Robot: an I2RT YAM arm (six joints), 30 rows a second.
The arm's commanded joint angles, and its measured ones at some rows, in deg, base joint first. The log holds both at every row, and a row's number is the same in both.
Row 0, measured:
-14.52 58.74 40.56 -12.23 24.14 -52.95
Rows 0 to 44, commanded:
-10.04 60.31 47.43 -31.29 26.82 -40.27
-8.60 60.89 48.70 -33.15 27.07 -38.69
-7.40 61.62 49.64 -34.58 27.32 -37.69
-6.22 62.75 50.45 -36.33 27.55 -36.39
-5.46 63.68 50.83 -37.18 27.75 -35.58
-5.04 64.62 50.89 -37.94 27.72 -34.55
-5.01 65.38 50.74 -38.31 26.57 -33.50
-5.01 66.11 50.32 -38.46 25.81 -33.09
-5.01 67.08 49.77 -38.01 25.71 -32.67
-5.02 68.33 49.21 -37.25 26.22 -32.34
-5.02 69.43 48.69 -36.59 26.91 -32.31
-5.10 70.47 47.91 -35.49 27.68 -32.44
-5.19 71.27 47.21 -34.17 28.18 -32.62
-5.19 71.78 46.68 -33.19 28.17 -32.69
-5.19 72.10 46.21 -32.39 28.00 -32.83
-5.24 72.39 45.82 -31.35 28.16 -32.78
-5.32 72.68 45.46 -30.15 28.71 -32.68
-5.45 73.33 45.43 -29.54 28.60 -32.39
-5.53 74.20 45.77 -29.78 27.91 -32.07
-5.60 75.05 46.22 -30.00 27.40 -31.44
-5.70 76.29 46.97 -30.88 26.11 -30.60
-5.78 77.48 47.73 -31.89 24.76 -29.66
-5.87 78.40 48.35 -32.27 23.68 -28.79
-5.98 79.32 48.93 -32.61 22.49 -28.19
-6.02 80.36 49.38 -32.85 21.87 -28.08
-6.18 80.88 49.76 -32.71 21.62 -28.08
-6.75 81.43 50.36 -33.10 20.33 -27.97
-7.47 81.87 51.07 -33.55 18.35 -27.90
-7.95 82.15 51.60 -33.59 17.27 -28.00
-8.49 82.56 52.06 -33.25 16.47 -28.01
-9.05 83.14 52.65 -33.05 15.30 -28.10
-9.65 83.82 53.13 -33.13 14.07 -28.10
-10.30 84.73 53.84 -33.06 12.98 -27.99
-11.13 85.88 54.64 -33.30 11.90 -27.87
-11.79 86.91 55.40 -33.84 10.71 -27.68
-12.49 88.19 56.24 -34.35 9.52 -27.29
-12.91 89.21 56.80 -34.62 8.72 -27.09
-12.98 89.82 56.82 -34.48 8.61 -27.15
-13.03 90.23 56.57 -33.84 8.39 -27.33
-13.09 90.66 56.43 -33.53 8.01 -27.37
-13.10 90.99 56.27 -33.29 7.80 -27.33
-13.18 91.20 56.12 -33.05 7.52 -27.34
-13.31 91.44 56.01 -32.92 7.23 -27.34
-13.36 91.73 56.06 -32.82 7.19 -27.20
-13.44 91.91 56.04 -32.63 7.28 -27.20
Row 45, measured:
-13.10 91.53 56.23 -32.29 9.19 -27.64
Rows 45 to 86, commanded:
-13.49 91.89 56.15 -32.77 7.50 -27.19
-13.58 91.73 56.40 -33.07 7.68 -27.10
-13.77 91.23 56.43 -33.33 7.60 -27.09
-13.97 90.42 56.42 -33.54 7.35 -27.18
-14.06 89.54 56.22 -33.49 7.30 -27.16
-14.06 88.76 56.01 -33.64 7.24 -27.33
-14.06 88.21 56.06 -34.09 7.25 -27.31
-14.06 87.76 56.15 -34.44 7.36 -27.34
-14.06 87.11 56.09 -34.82 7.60 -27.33
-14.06 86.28 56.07 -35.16 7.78 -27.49
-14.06 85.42 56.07 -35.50 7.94 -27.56
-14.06 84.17 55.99 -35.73 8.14 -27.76
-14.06 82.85 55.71 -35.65 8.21 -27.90
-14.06 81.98 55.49 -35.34 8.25 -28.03
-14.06 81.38 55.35 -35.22 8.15 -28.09
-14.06 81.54 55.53 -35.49 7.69 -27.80
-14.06 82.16 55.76 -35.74 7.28 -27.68
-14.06 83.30 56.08 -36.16 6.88 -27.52
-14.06 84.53 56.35 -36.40 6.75 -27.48
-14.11 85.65 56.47 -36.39 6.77 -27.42
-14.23 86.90 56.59 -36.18 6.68 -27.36
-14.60 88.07 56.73 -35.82 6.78 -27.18
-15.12 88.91 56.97 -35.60 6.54 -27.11
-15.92 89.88 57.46 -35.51 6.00 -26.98
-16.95 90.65 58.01 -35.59 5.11 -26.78
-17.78 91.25 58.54 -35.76 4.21 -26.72
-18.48 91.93 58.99 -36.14 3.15 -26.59
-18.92 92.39 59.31 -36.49 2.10 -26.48
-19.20 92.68 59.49 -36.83 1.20 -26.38
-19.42 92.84 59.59 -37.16 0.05 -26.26
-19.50 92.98 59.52 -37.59 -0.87 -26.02
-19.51 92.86 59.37 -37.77 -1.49 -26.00
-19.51 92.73 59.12 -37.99 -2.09 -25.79
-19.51 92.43 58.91 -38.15 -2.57 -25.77
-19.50 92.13 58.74 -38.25 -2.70 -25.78
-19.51 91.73 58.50 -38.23 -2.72 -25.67
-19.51 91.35 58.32 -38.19 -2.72 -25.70
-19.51 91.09 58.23 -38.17 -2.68 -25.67
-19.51 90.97 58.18 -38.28 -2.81 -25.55
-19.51 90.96 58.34 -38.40 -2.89 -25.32
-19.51 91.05 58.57 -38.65 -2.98 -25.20
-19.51 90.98 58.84 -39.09 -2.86 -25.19
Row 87, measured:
-19.49 92.05 58.37 -36.84 -1.54 -25.89
